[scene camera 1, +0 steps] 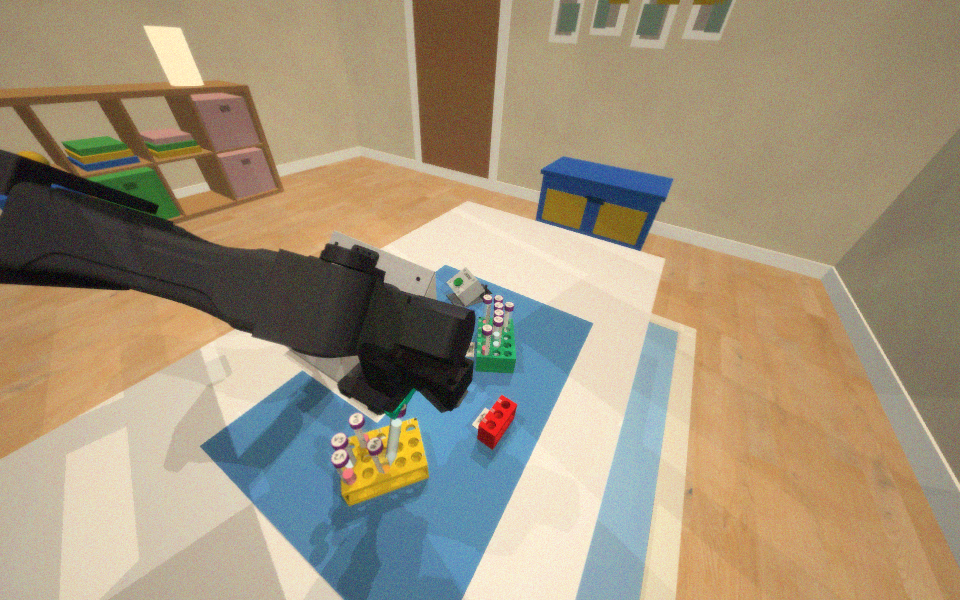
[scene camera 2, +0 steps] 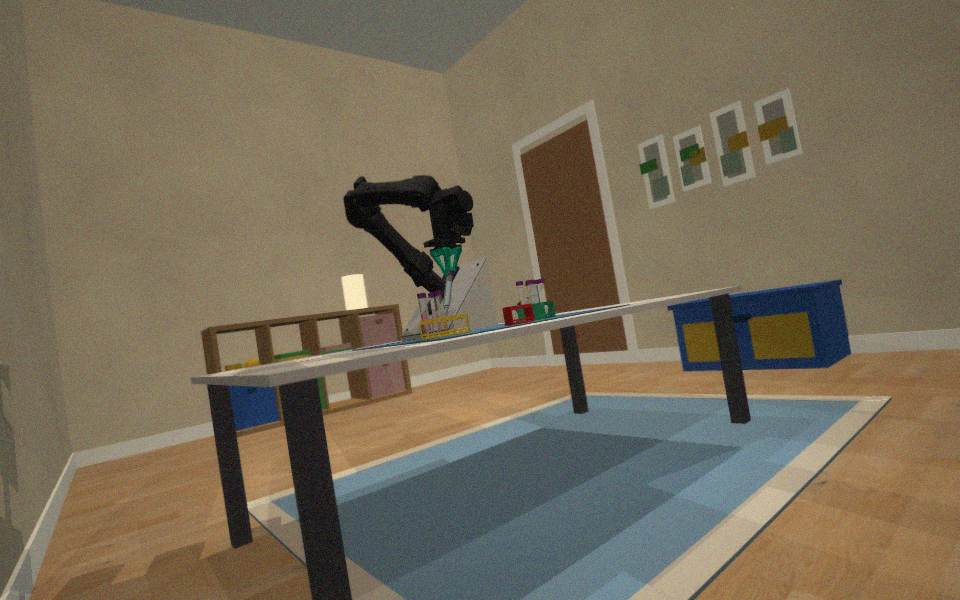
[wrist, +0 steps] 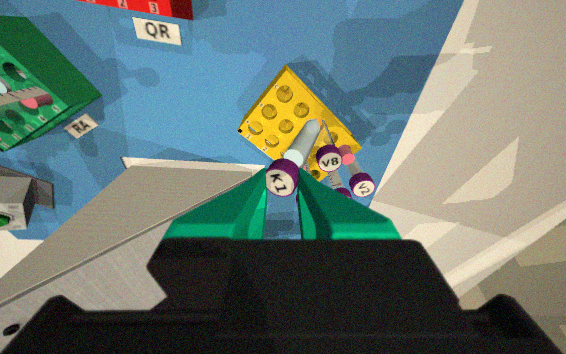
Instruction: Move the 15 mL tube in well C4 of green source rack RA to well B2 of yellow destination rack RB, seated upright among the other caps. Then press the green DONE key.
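Places are measured from the arm's base along level axes (x ahead, y left, z up), in millimetres.
Where they show: gripper, fingertip midpoint: [scene camera 1: 397, 410] [scene camera 2: 449, 275] [wrist: 282, 176]; arm's base at its link origin: [scene camera 2: 442, 291].
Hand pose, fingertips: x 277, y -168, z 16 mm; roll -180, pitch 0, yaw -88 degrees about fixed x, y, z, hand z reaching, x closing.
Observation:
Things, the pixels of their centre, and the offset from my fingertips. "*": a spot on its surface instead. Level surfaces: height alone.
- purple-capped tube K1 at the middle of its body: [wrist: 302, 142] [scene camera 1: 394, 437] [scene camera 2: 448, 291] 3 mm ahead, 17 mm right, 45 mm down
- yellow rack RB at the middle of its body: [wrist: 299, 131] [scene camera 1: 384, 459] [scene camera 2: 445, 326] 26 mm back, 24 mm right, 137 mm down
- V2 at a spot on its surface: [wrist: 361, 185] * 35 mm back, 75 mm right, 37 mm down
- green rack RA at the middle of its body: [wrist: 13, 90] [scene camera 1: 495, 343] [scene camera 2: 536, 311] 11 mm ahead, 307 mm left, 137 mm down
- green DONE key at the middle of its body: [scene camera 1: 458, 282] 166 mm back, 421 mm left, 98 mm down
- red rack at the middle of its body: [scene camera 1: 497, 421] [scene camera 2: 518, 314] 105 mm ahead, 134 mm left, 137 mm down
- labelled QR at a spot on its surface: [wrist: 157, 31] * 73 mm ahead, 137 mm left, 160 mm down
- blue mat at its surface level: 162 mm down
My gripper [scene camera 1: 400, 404] [scene camera 2: 448, 271] [wrist: 282, 176], with green fingers, is shut on the purple-capped tube K1 [scene camera 1: 394, 440] [scene camera 2: 447, 292] [wrist: 304, 141]. The tube hangs tilted, its lower end close over the yellow rack RB [scene camera 1: 387, 486] [wrist: 285, 110]; which well lies beneath it I cannot tell. Several purple-capped tubes stand in that rack, among them V8 [wrist: 329, 159] and V2 [wrist: 361, 185]. The green rack RA [scene camera 1: 495, 363] [scene camera 2: 546, 309] [wrist: 55, 60] stands farther off with several tubes. The green DONE key [scene camera 1: 458, 282] [wrist: 4, 220] is on a small grey box beyond it.
A red rack [scene camera 1: 489, 433] [wrist: 181, 7], labelled QR [wrist: 157, 31], stands between the racks toward one side. A sloping grey panel [scene camera 1: 407, 272] [scene camera 2: 468, 291] [wrist: 107, 200] stands beside the blue mat [scene camera 1: 545, 353], partly behind my arm in scene view 1.

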